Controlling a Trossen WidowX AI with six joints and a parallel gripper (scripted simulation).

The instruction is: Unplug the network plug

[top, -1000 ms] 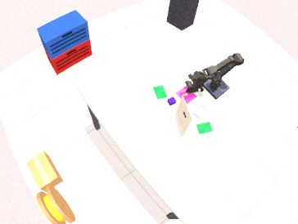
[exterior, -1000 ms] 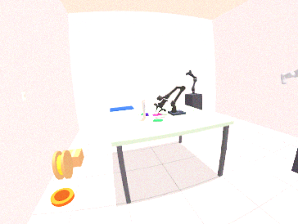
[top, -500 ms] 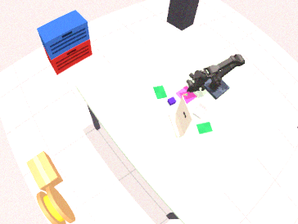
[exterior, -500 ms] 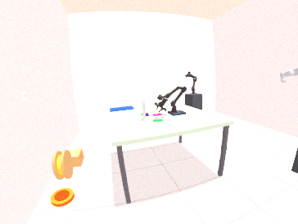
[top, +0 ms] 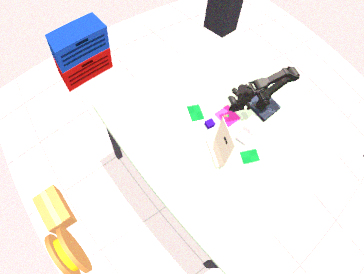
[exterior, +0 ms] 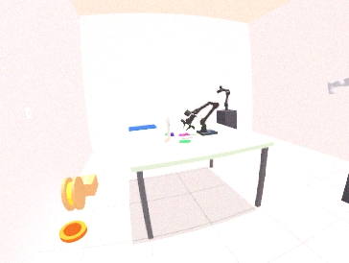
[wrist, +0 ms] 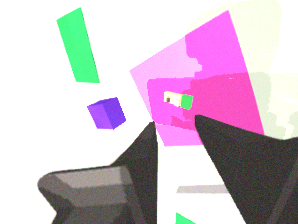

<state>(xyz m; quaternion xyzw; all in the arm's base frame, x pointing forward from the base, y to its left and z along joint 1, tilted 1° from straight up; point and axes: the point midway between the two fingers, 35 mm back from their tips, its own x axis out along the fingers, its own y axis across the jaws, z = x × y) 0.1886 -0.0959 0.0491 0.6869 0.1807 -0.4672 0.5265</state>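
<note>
My gripper tip is now 4 cm above the network plug, 2 cm short of it and 1 cm to the left of it. Round my gripper tip: magenta marked square 5 cm below, 1 cm ahead; purple cube 14 cm ahead, 4 cm to the right, 4 cm below; upright panel 24 cm ahead, 12 cm to the left, 5 cm above.
</note>
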